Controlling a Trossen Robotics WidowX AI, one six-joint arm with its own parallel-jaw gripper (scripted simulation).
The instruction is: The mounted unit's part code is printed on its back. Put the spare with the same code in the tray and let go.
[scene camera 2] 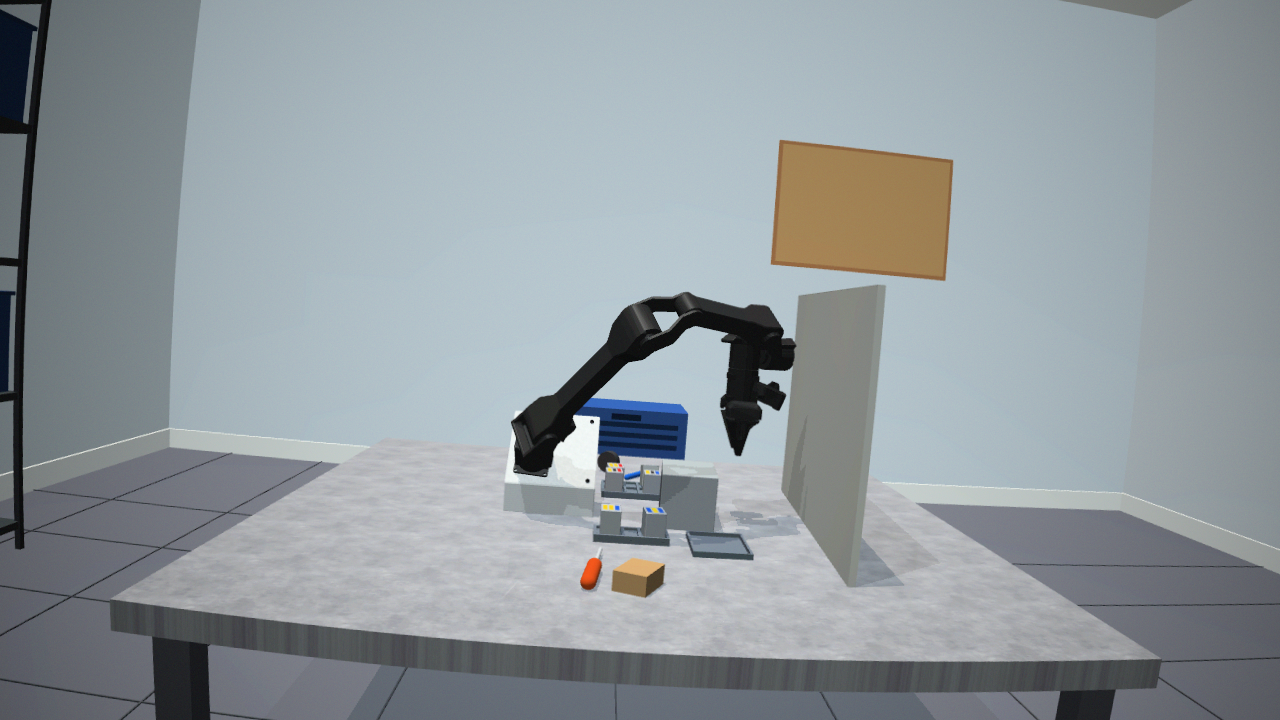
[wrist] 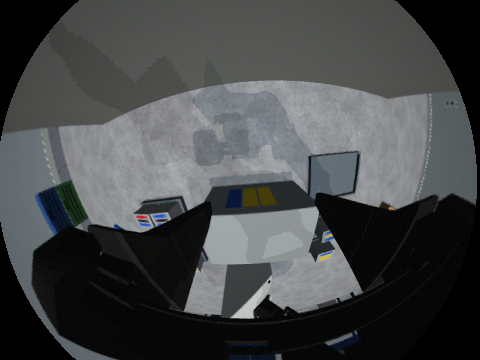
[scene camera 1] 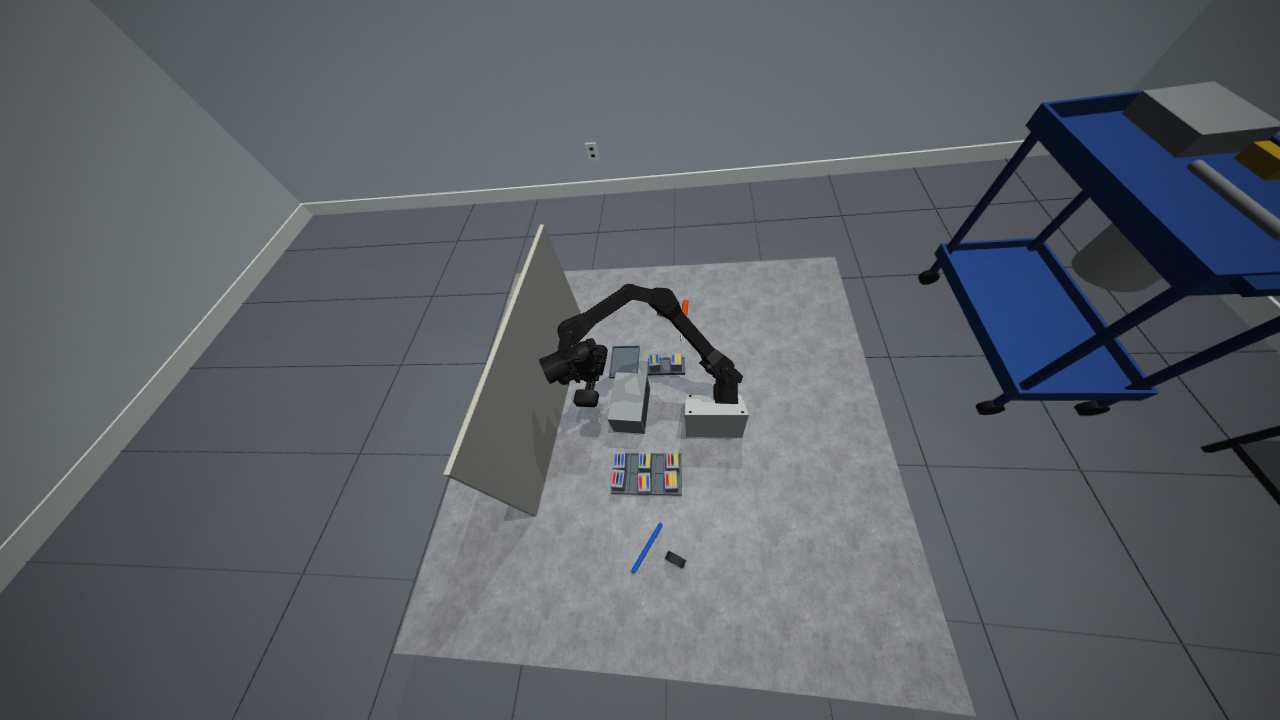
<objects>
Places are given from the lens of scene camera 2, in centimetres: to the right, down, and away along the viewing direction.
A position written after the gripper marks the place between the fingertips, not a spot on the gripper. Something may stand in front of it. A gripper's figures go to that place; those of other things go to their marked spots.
gripper [scene camera 2: 735, 452]: 18, 17, 155
cardboard box [scene camera 2: 637, 577]: 0, 29, 111
small rack [scene camera 2: 628, 535]: -2, 30, 139
grey tray [scene camera 2: 702, 544]: 10, 31, 139
grey mounted unit [scene camera 2: 688, 490]: 9, 23, 148
The marked spots on the grey mounted unit and the cardboard box are 38 cm apart.
</objects>
